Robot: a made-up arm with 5 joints.
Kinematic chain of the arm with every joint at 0, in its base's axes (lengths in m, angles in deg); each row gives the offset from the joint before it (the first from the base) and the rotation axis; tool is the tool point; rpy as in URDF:
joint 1: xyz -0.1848 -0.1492 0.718 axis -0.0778 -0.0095 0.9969
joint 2: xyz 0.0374 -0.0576 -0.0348 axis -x
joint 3: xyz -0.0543 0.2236 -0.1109 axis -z
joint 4: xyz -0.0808 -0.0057 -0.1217 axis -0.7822 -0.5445 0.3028
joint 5: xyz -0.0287 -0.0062 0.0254 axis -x
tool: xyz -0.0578 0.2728 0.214 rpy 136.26 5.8 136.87
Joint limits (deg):
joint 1: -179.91..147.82
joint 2: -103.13..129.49
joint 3: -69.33..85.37
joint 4: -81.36..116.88
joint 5: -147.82..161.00
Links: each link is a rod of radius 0.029 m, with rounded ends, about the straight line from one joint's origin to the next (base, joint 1, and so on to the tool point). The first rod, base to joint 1, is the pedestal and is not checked.
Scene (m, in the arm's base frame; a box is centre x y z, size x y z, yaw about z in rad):
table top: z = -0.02
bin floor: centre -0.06 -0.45 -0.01 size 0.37 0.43 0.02 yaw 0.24
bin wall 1: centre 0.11 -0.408 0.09 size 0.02 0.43 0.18 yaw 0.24
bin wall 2: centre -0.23 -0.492 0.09 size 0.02 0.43 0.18 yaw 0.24
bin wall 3: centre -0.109 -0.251 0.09 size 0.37 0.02 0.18 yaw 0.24
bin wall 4: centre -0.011 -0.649 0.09 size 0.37 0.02 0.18 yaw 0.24
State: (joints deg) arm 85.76 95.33 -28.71 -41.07 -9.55
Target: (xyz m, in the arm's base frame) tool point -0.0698 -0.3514 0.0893
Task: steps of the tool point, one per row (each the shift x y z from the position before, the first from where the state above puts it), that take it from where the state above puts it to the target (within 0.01 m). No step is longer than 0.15 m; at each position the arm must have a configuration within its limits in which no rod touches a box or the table.
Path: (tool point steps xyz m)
1: 0.0048 -0.0824 -0.0825
2: 0.0283 -0.0531 -0.0907
3: 0.0474 -0.0199 -0.0878
4: 0.0613 0.0081 -0.0709

